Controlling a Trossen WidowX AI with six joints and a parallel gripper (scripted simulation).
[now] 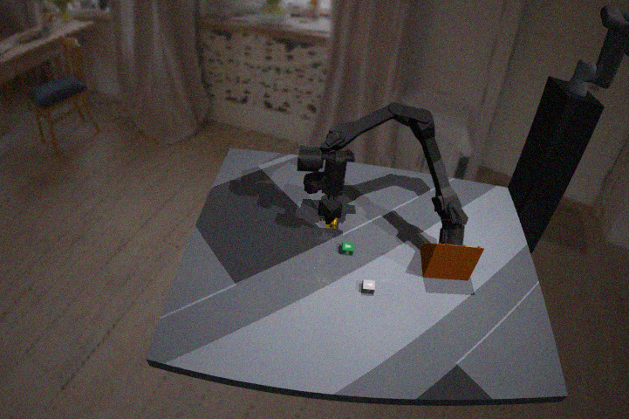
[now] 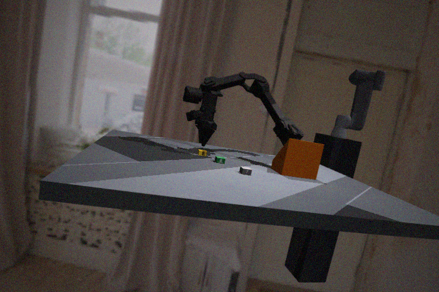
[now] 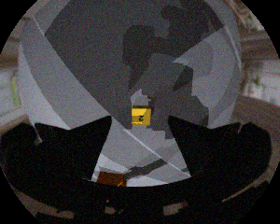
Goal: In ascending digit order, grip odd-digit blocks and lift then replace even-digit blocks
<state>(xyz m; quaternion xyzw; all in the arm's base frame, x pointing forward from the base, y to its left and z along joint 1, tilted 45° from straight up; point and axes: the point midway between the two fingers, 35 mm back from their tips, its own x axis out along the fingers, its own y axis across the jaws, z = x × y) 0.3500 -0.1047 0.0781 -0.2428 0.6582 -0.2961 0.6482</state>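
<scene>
Right now my gripper tip is 10 mm past the yellow block and 30 mm above it. Round my gripper tip: white block (110 mm behind, 240 mm to the left, 30 mm below); green block (60 mm behind, 100 mm to the left, 30 mm below).
</scene>
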